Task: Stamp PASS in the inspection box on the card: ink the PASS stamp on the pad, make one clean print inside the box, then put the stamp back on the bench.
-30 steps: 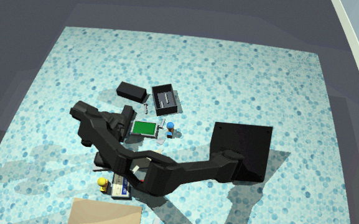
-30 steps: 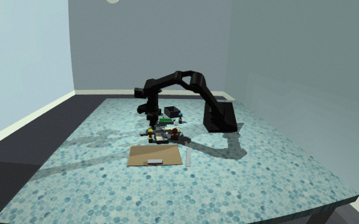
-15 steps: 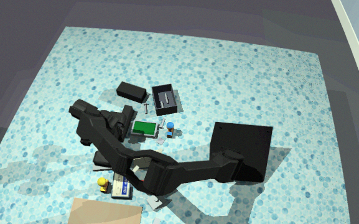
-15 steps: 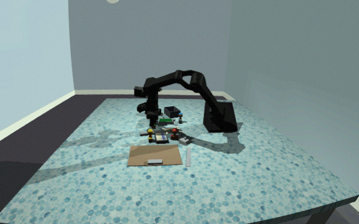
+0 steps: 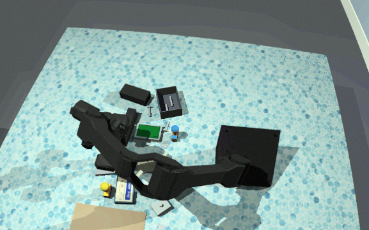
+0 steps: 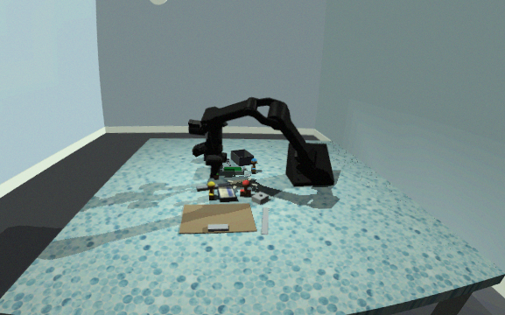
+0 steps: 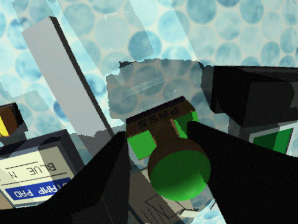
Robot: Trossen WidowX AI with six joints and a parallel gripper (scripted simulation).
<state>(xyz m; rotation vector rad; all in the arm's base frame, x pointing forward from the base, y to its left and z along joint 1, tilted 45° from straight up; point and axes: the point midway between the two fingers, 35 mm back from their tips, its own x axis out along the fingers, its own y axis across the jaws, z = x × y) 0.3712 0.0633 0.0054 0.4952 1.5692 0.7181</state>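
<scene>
The green ink pad lies 120 mm to the right of my gripper tip, 70 mm behind it and 40 mm below it. Round my gripper tip: green-knobbed stamp: right at my gripper tip; blue-white tin: 100 mm to the left, 60 mm behind, 30 mm below; grey bar: 50 mm to the left, 40 mm below.
</scene>
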